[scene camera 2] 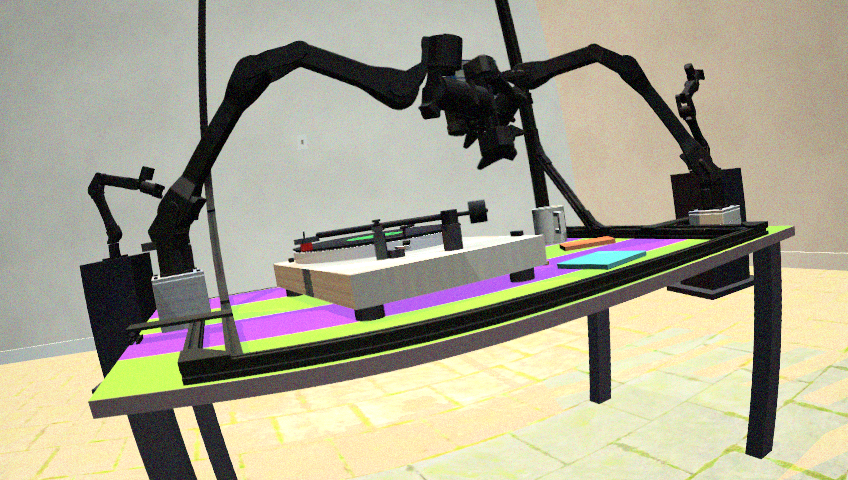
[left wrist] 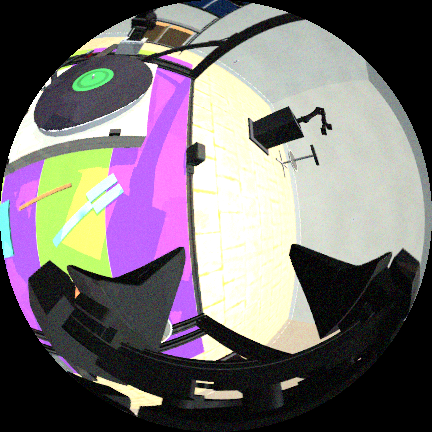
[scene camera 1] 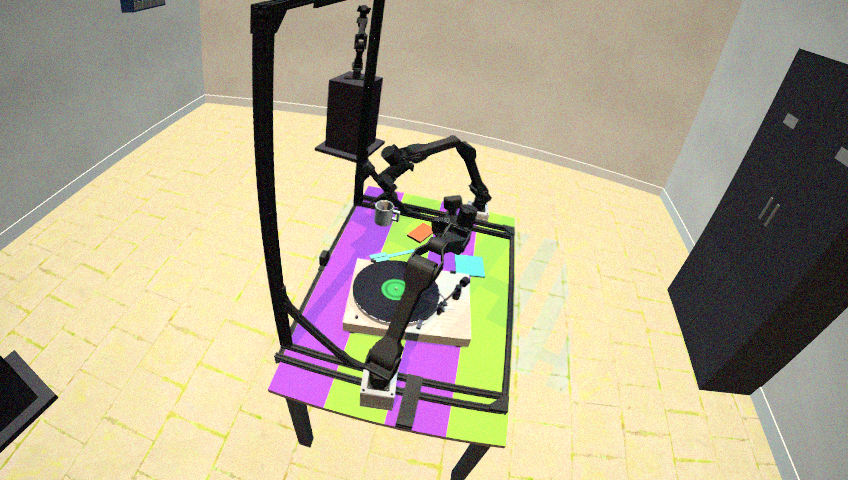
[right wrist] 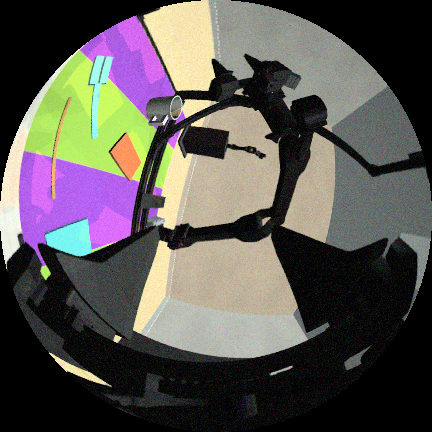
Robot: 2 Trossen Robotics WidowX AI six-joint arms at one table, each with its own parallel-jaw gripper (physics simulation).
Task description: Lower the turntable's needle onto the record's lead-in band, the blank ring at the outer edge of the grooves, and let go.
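Places are measured from the left arm's base along level axes (x back, y left, z down), in metres.
Where they show: left gripper, fingertip midpoint: [scene camera 2: 471,158] [left wrist: 239,252] [scene camera 1: 363,194] [right wrist: 228,56]; right gripper, fingertip midpoint: [scene camera 2: 519,113] [scene camera 1: 448,210] [right wrist: 215,232]; left arm's base, origin of the base link: [scene camera 2: 714,208] [scene camera 1: 478,207]; right arm's base, origin of the base link: [scene camera 2: 176,273] [scene camera 1: 379,381].
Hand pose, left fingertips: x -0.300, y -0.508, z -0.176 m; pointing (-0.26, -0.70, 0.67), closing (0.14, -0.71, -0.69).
Each offset is from my left fingertips to the centre of the thing. "spot": to the spot under its first point.
The turntable @[dx -0.356, dy +0.230, dz +0.159 m] [scene camera 1: 455,324] [scene camera 2: 440,267] [left wrist: 132,130] stands mid-table with a black, green-labelled record @[dx -0.348, dy +0.177, dz +0.132 m] [scene camera 1: 368,291] [left wrist: 60,110] on it. Its tonearm @[spot: dx -0.413, dy +0.333, dz +0.116 m] [scene camera 1: 441,306] [scene camera 2: 351,230] is free of both grippers. The red cartridge @[dx -0.503, dy +0.265, dz +0.125 m] [scene camera 2: 305,246] is near the platter's edge; the needle's exact place and height cannot be made out. My left gripper [scene camera 2: 498,161] [left wrist: 239,252] is open and empty, in the air beyond the turntable. My right gripper is open and empty, high above the table; in scene camera 2 its fingers are partly hidden among the overlapping wrists.
A grey mug @[dx +0.144, dy +0.091, dz +0.177 m] [scene camera 1: 383,212] [scene camera 2: 544,224] [right wrist: 160,107], an orange block @[dx +0.100, dy +0.254, dz +0.219 m] [scene camera 1: 419,231] [scene camera 2: 587,242] [right wrist: 127,155], a cyan slab @[dx -0.072, dy +0.460, dz +0.220 m] [scene camera 1: 471,265] [scene camera 2: 601,259] [right wrist: 70,239] and a pale-blue forked piece @[dx -0.071, dy +0.147, dz +0.221 m] [left wrist: 72,225] [right wrist: 95,110] lie beyond the turntable. Dark frame rails border the table. The two arms' wrists are near each other.
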